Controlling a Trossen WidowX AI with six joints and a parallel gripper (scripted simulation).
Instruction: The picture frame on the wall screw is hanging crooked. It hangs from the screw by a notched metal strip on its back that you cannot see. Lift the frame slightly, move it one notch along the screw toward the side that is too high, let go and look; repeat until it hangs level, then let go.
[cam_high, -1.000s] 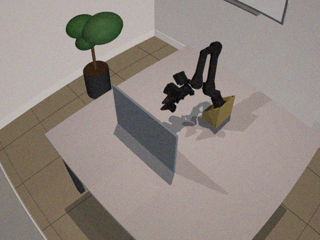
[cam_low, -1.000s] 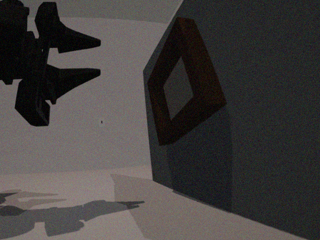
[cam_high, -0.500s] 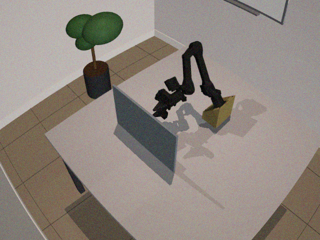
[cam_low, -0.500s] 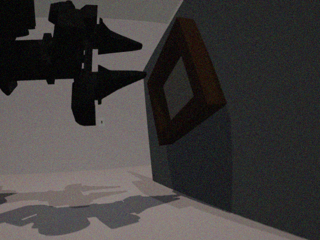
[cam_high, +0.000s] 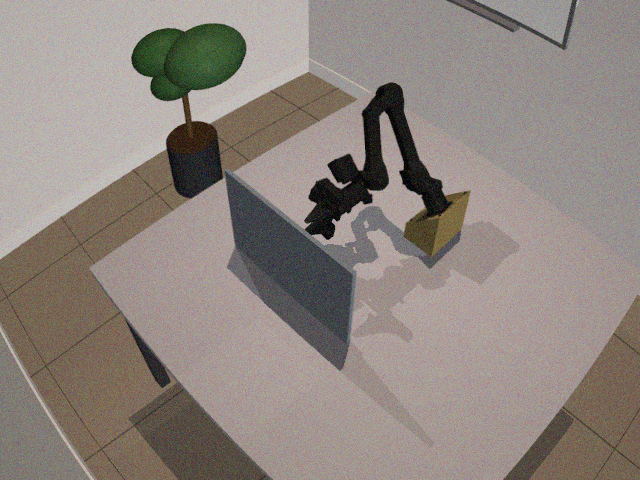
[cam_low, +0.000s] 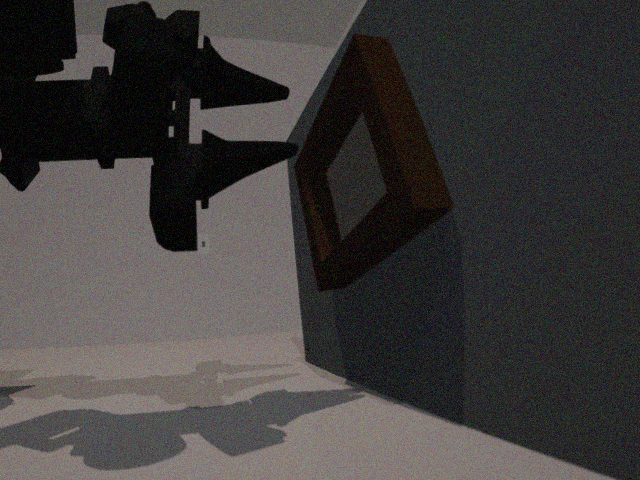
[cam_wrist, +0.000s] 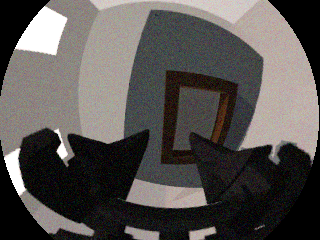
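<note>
The brown wooden picture frame is 50 mm below my gripper tip, 40 mm ahead of it and 20 mm to the right of it. Also, from my gripper tip: dark grey wall panel: 60 mm below, 50 mm ahead, 10 mm to the right.
</note>
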